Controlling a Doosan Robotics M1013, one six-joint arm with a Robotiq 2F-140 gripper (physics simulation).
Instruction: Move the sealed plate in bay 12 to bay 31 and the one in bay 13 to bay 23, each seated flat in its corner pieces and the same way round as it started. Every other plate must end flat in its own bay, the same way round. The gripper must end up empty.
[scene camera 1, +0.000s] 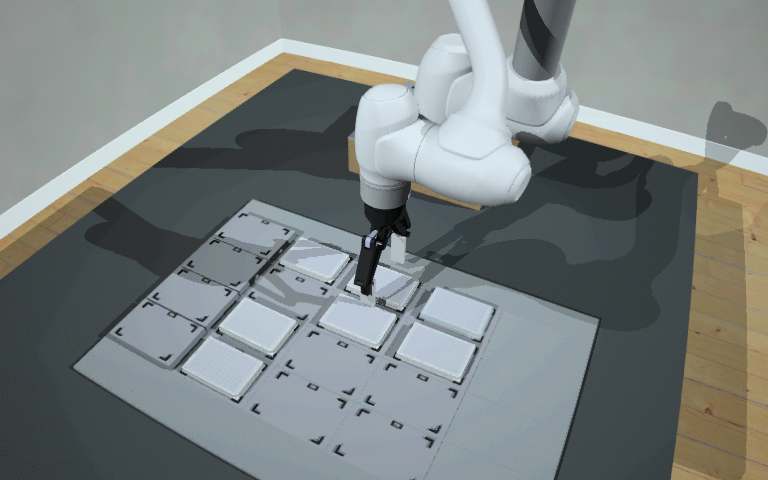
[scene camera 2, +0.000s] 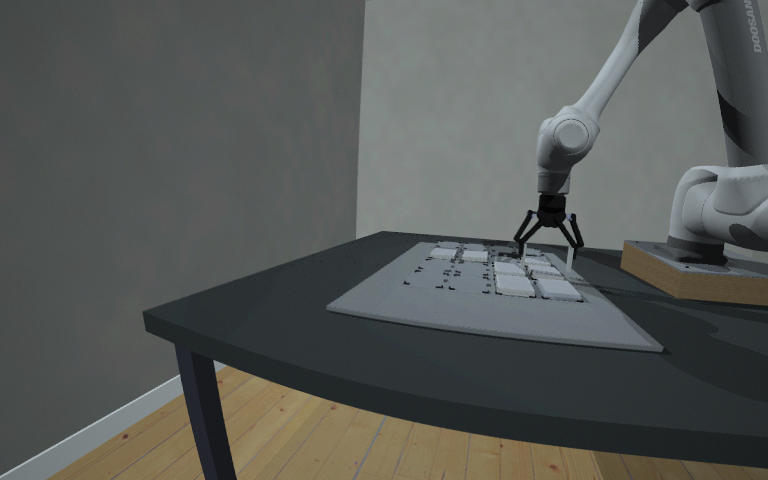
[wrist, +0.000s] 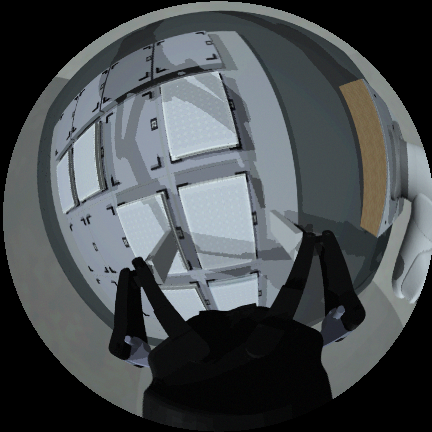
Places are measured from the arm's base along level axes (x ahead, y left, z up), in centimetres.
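Pixels of known places: gripper, fingertip midpoint: (scene camera 1: 383, 281) (scene camera 2: 545, 269) (wrist: 221, 230); arm's base, origin of the base link: (scene camera 2: 691, 256).
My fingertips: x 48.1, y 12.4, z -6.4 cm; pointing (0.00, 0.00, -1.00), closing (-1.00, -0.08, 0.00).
Observation:
Ahead of a thing's pixels: the offset from my fingertips to its middle. "pt": to the spot under its first point.
My gripper (scene camera 1: 382, 272) (scene camera 2: 547, 257) (wrist: 221, 230) is open and empty, pointing down. Its fingers stand apart over the back white plate {dx +0.0, dy -0.1, dz -1.1 cm} (scene camera 1: 399, 289) (wrist: 217, 215) of the third column from the left in scene camera 1. In that view the near fingertip overlaps the front edge of this plate and the plate in front of it {dx +10.7, dy +0.8, dz -1.1 cm} (scene camera 1: 357, 323) (wrist: 140, 220). A back plate {dx +1.4, dy -16.4, dz -1.1 cm} (scene camera 1: 317, 261) (wrist: 200, 117) lies in the second column, with two more plates {dx +22.4, dy -14.6, dz -1.0 cm} (scene camera 1: 257, 325) {dx +33.4, dy -13.7, dz -1.1 cm} (scene camera 1: 223, 367) further forward. Two plates {dx -1.4, dy +16.3, dz -1.1 cm} (scene camera 1: 457, 312) {dx +9.3, dy +17.2, dz -1.1 cm} (scene camera 1: 436, 349) lie in the fourth column. All look flat. No bay numbers are readable.
The left column of bays {pt dx +35.2, dy -29.8, dz -0.4 cm} (scene camera 1: 155, 332) holds no plates. Bays without plates also show in the second column {pt dx +10.8, dy -15.6, dz -1.8 cm} (scene camera 1: 291, 289) and at the front of the third {pt dx +21.6, dy +1.5, dz -1.9 cm} (scene camera 1: 328, 362) and fourth {pt dx +20.0, dy +17.8, dz -1.8 cm} (scene camera 1: 410, 396). The robot's wooden base block (scene camera 2: 724, 291) (wrist: 372, 160) stands behind the board {pt dx +1.8, dy +33.7, dz -1.9 cm} (scene camera 1: 532, 362).

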